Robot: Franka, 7 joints.
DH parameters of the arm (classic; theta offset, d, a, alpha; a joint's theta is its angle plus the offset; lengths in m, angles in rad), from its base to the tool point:
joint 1: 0 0.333 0 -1.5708
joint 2: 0 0 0 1.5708
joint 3: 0 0.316 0.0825 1.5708
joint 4: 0 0 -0.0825 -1.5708
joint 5: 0 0.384 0 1.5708
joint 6: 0 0 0.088 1.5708
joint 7: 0 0.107 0 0
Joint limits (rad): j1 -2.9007..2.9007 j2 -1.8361..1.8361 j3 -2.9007..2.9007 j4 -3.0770..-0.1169 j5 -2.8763..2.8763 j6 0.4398..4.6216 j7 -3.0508..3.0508
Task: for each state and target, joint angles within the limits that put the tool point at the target. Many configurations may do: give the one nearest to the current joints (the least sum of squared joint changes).
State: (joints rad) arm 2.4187 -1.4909 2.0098 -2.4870 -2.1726 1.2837 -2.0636
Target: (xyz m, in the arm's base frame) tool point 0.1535 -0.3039 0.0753
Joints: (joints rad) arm 2.9007 -0.9574 2.7500 -2.6721 -2.2157 1.0077 -2.0636
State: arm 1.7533 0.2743 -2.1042 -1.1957 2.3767 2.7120 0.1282
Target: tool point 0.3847 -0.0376 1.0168
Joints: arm 1.7535 0.4110 -2.2931 -1.1198 2.3666 2.7997 0.1282
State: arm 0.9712 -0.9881 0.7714 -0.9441 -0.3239 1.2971 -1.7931
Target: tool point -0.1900 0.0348 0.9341
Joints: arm 1.0074 -0.9552 0.4788 -1.2373 -0.3577 1.0434 -1.7931
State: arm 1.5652 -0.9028 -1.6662 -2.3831 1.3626 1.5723 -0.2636
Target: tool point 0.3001 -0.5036 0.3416
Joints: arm 0.9497 -0.8906 -2.0141 -1.9833 1.4353 1.6053 -0.2636
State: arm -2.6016 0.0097 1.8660 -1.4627 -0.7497 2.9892 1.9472
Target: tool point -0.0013 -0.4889 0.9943
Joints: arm -2.7848 0.3474 1.6276 -1.0539 -0.6672 2.9044 1.9472
